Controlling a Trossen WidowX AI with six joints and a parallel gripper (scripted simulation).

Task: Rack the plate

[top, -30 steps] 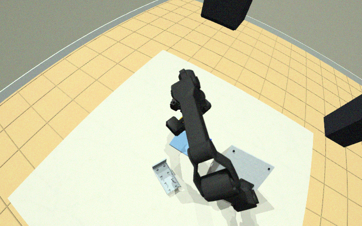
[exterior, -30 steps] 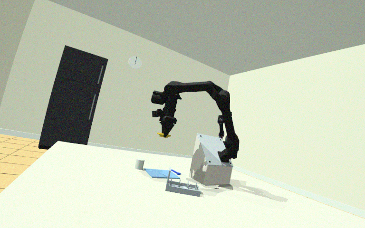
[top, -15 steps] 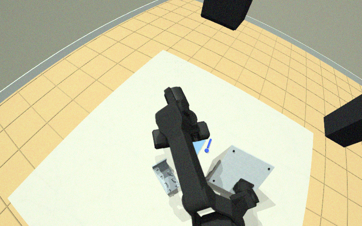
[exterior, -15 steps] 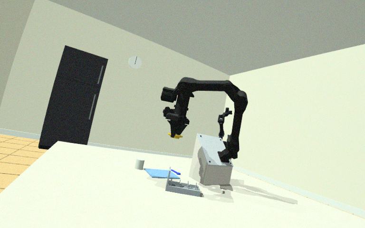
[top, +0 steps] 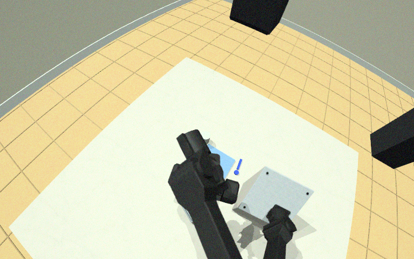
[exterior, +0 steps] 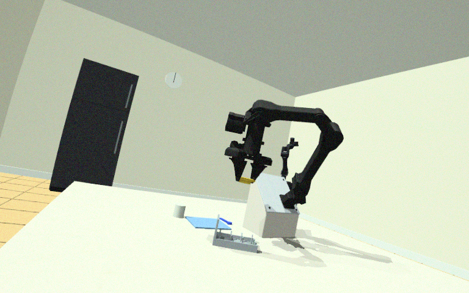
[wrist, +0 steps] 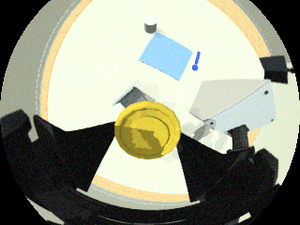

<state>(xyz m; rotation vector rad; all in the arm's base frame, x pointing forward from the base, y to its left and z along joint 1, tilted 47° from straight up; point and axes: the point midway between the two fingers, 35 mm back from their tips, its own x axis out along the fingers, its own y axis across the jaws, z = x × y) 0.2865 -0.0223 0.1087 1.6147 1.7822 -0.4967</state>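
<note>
My gripper tip is 180 mm above the grey dish rack, 30 mm to the right of it and 20 mm short of it. Also, from my gripper tip: light blue mat (200 mm below, 180 mm to the right, 10 mm ahead); yellow plate (10 mm above); blue spoon (210 mm to the right, 200 mm below, 100 mm behind).
</note>
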